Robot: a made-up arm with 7 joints.
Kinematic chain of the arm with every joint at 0, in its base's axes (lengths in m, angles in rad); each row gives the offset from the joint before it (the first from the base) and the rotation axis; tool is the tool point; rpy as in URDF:
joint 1: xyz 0 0 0.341 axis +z
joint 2: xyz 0 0 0 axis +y
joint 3: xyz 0 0 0.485 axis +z
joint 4: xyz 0.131 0 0 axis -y
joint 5: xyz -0.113 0 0.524 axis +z
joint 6: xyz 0 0 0 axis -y
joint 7: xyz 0.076 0 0 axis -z
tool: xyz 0 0 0 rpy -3.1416 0 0
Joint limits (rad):
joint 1: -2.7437..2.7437
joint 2: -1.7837..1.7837
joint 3: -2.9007..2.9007
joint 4: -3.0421..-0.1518
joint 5: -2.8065..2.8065
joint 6: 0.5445..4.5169
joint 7: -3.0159..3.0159
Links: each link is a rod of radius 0.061 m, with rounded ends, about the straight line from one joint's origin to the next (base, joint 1, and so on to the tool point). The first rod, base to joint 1, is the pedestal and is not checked.
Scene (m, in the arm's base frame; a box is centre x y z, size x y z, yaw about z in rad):
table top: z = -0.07
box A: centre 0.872 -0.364 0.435 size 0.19 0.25 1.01 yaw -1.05
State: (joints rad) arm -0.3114 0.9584 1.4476 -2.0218 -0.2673 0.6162 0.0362
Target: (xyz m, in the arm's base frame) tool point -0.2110 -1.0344 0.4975
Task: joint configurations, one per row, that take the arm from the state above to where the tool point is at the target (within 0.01 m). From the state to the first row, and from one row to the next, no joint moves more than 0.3 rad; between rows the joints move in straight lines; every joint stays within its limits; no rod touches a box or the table.
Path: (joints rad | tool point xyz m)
1: -0.4343 0.6632 1.2751 -1.8524 -0.2807 0.6615 0.1709 | 0.6456 0.4277 0.5057
2: -0.5571 0.3680 1.1027 -1.6829 -0.2941 0.7069 0.3057 | 0.7403 0.2735 0.6670
3: -0.6800 0.0728 0.9302 -1.5135 -0.3075 0.7522 0.4404 | 0.7166 0.1320 0.8859
4: -0.8028 -0.2224 0.7577 -1.3441 -0.3209 0.7976 0.5751 | 0.5668 0.0688 1.1120
5: -1.0607 0.0270 0.7545 -1.2389 -0.3305 0.8276 0.4673 | 0.6323 -0.2315 1.0623
6: -1.3187 0.2764 0.7513 -1.1338 -0.3401 0.8575 0.3596 | 0.5716 -0.5442 0.9733
7: -1.5766 0.5259 0.7480 -1.0287 -0.3498 0.8875 0.2518 | 0.3882 -0.8130 0.8462
8: -1.8345 0.7753 0.7448 -0.9235 -0.3594 0.9174 0.1440 | 0.1108 -0.9874 0.6855
9: -2.0924 1.0247 0.7416 -0.8184 -0.3690 0.9474 0.0362 | -0.2110 -1.0344 0.4975

